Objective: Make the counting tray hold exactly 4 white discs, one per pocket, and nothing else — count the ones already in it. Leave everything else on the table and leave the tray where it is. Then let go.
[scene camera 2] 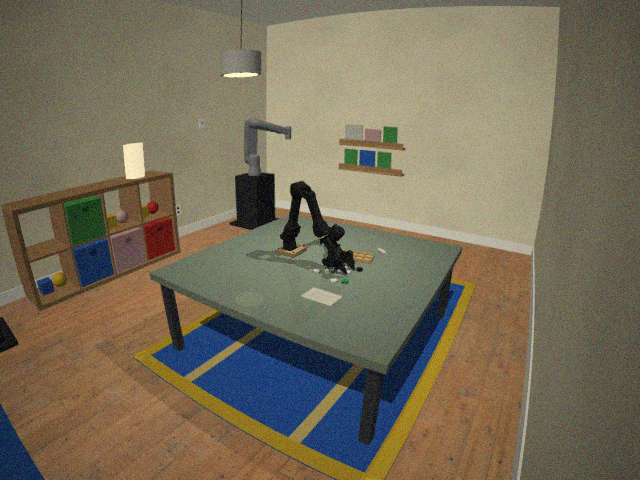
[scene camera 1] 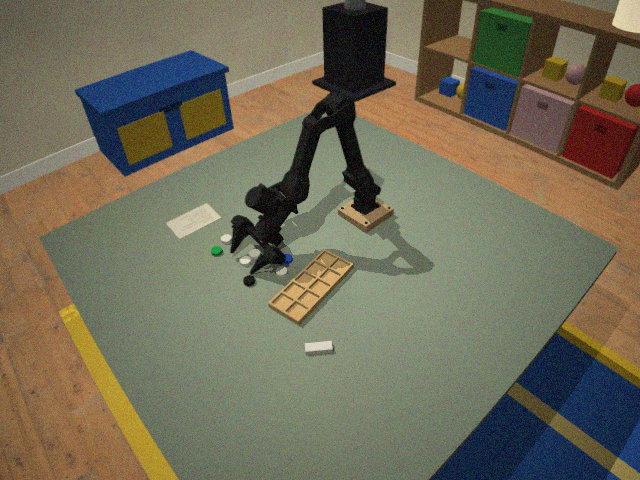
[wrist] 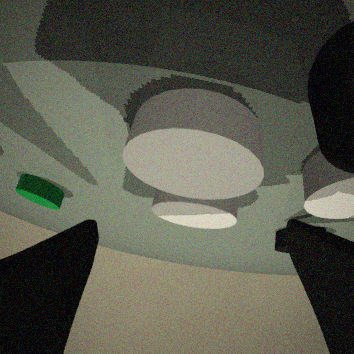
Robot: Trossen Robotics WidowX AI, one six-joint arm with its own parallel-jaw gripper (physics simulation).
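My gripper [scene camera 1: 242,262] [scene camera 2: 347,269] [wrist: 195,231] is open and empty, low over the loose discs. Two white discs, a nearer one [scene camera 1: 254,253] [wrist: 192,162] and a farther one [scene camera 1: 245,260] [wrist: 195,220], lie between the finger lines in the wrist view. Another white disc [scene camera 1: 281,270] [wrist: 332,202] lies tray-side, partly hidden by the arm. A further white disc [scene camera 1: 225,238] [scene camera 2: 333,280] lies by the green disc [scene camera 1: 216,250] [scene camera 2: 345,281] [wrist: 40,192]. The wooden counting tray [scene camera 1: 284,315] shows no disc in its pockets; some pockets are in shadow.
A black disc [scene camera 1: 249,280] [scene camera 2: 359,268] lies near one fingertip. A blue disc [scene camera 1: 288,258] lies between the gripper and the tray. A white block [scene camera 1: 318,347] [scene camera 2: 381,251] and a pale card [scene camera 1: 193,220] [scene camera 2: 322,296] lie on the table [scene camera 1: 413,361].
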